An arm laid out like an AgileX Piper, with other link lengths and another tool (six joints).
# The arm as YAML. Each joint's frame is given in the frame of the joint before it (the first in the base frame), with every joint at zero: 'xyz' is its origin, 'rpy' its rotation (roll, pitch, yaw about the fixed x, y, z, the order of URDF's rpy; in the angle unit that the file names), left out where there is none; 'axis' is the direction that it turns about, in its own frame. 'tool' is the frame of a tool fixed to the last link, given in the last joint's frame.
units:
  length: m
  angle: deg
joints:
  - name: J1
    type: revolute
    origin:
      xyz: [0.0, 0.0, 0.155]
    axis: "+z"
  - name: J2
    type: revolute
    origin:
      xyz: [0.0, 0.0, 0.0]
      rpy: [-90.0, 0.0, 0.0]
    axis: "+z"
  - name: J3
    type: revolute
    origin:
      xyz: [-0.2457, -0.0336, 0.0]
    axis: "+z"
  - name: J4
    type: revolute
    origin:
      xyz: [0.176, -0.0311, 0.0]
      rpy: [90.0, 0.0, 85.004]
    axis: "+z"
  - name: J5
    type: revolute
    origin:
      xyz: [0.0, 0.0, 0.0]
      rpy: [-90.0, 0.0, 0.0]
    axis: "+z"
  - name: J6
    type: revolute
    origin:
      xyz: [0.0, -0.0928, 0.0]
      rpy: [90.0, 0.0, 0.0]
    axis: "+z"
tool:
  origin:
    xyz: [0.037, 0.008, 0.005]
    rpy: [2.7, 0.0, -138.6]
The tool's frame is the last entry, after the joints.
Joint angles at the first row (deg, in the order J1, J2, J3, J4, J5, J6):
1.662 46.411 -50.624 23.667 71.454 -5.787
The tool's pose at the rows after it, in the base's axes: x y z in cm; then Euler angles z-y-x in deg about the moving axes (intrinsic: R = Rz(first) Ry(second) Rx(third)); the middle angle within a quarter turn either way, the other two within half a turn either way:
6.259 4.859 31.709 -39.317 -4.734 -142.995
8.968 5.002 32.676 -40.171 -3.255 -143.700
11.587 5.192 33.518 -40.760 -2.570 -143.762
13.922 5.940 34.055 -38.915 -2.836 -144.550
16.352 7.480 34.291 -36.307 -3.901 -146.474
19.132 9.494 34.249 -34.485 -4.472 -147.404
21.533 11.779 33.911 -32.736 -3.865 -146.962
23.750 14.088 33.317 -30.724 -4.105 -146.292
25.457 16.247 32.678 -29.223 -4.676 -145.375
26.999 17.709 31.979 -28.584 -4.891 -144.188
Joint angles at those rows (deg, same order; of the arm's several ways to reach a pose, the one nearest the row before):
1.660 53.866 -55.941 23.668 71.548 -4.326
1.663 61.051 -61.965 23.667 71.545 -3.232
1.926 67.501 -68.262 23.667 71.549 -2.203
5.162 73.630 -74.610 22.284 71.546 -0.666
10.808 80.478 -81.919 18.815 71.545 2.604
15.412 88.305 -90.292 16.497 71.545 5.601
18.907 95.665 -98.141 16.400 71.547 7.573
21.959 102.897 -106.345 16.128 71.548 8.688
24.599 109.119 -113.944 15.676 71.546 9.860
25.694 114.413 -120.449 15.969 71.547 10.347

